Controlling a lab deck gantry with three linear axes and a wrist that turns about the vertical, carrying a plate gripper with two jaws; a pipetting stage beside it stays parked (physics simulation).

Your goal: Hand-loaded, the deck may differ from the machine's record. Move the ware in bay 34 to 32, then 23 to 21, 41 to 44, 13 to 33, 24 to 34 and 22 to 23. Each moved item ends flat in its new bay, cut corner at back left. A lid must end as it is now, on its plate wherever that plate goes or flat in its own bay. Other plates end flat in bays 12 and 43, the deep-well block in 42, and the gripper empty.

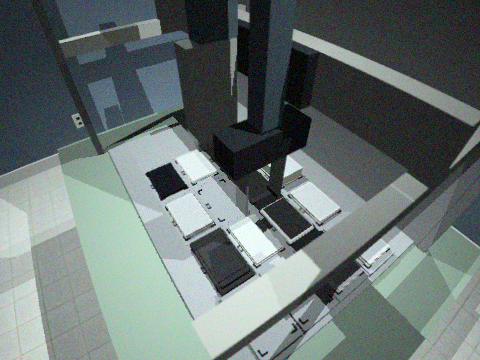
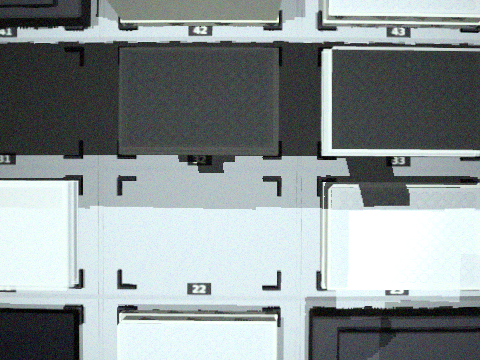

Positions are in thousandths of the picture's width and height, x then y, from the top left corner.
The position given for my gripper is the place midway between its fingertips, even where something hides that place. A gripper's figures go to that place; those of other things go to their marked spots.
Scene:
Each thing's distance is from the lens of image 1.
my gripper (image 1: 539,557): 58 cm
black item (image 1: 345,499): 86 cm

